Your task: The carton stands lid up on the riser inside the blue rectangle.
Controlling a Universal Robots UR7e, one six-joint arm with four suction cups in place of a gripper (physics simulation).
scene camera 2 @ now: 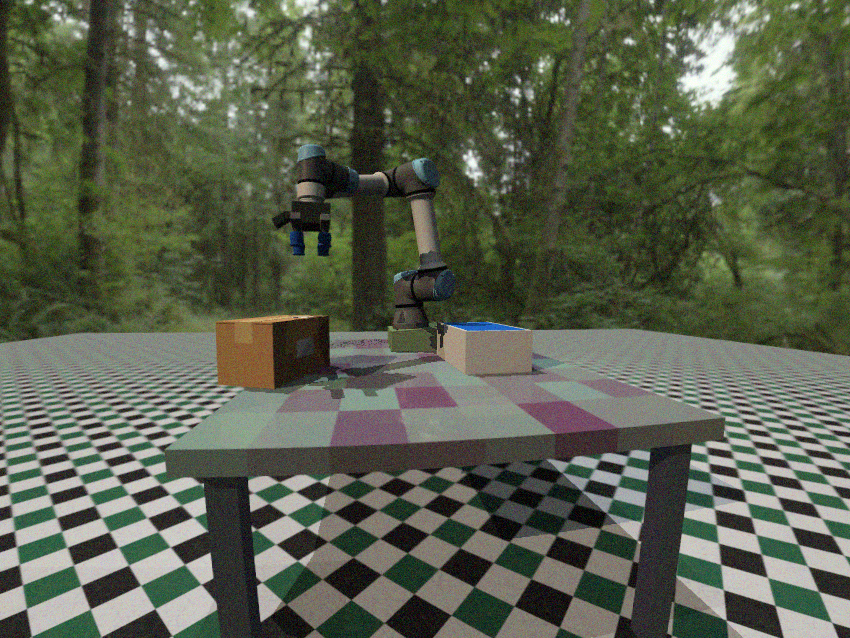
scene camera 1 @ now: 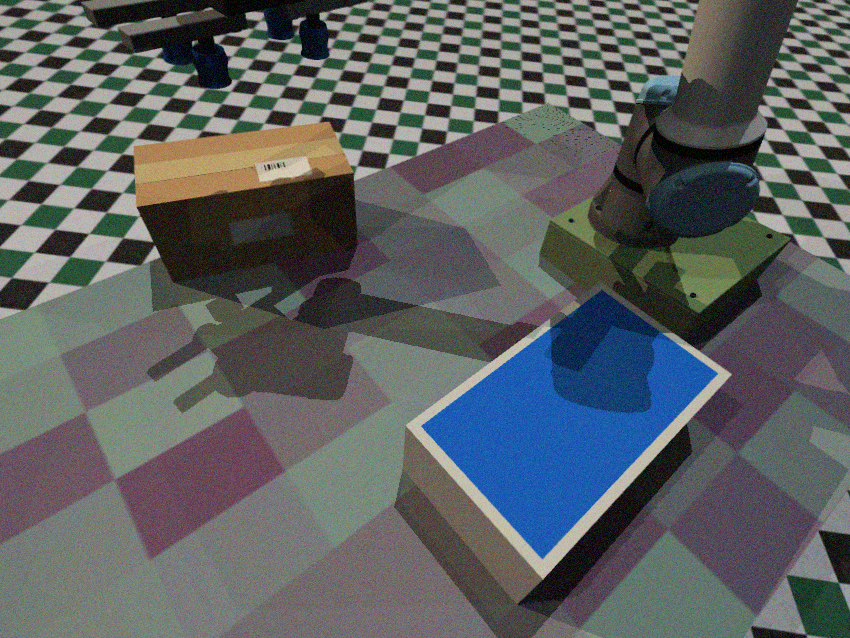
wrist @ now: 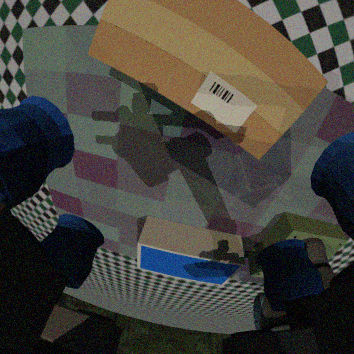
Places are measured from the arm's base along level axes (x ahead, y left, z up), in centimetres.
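Pixels of known places: hand, its tool point: [scene camera 2: 311, 250] [scene camera 1: 250, 55] [wrist: 186, 211]; arm's base, origin of its link: [scene camera 2: 410, 327] [scene camera 1: 633, 220].
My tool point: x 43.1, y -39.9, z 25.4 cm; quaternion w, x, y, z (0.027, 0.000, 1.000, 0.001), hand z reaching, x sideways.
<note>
Ahead of a thing's pixels: the offset from my tool point to its top centre. Level surfaces: height alone.
The brown carton @(dx -0.1, dy -8.6, dz -18.5 cm) [scene camera 1: 240, 157] [scene camera 2: 247, 350] [wrist: 200, 55] stands on the table with its taped, labelled face up, at the left in both scene views. My suction gripper [scene camera 1: 254, 54] [scene camera 2: 310, 243] [wrist: 175, 200] hangs high above the table near the carton, its blue cups pointing down, apart from it and holding nothing; it is open. The cream riser @(dx -3.2, dy +52.3, dz -21.9 cm) [scene camera 1: 460, 494] [scene camera 2: 499, 353] [wrist: 192, 235] stands apart from the carton, to its right in the scene camera 2 view. Its top bears the blue rectangle @(dx -3.2, dy +52.3, dz -21.9 cm) [scene camera 1: 501, 466] [scene camera 2: 480, 326] [wrist: 165, 259], with arm shadow across part of it.
The arm's green base block [scene camera 1: 734, 254] [scene camera 2: 410, 339] [wrist: 280, 230] stands close behind the riser. The patchwork table @(dz -33.9 cm) [scene camera 1: 199, 480] [scene camera 2: 439, 418] [wrist: 95, 170] carries everything; the carton stands close to one table edge, with the checkered floor beyond. Arm shadows lie between carton and riser.
</note>
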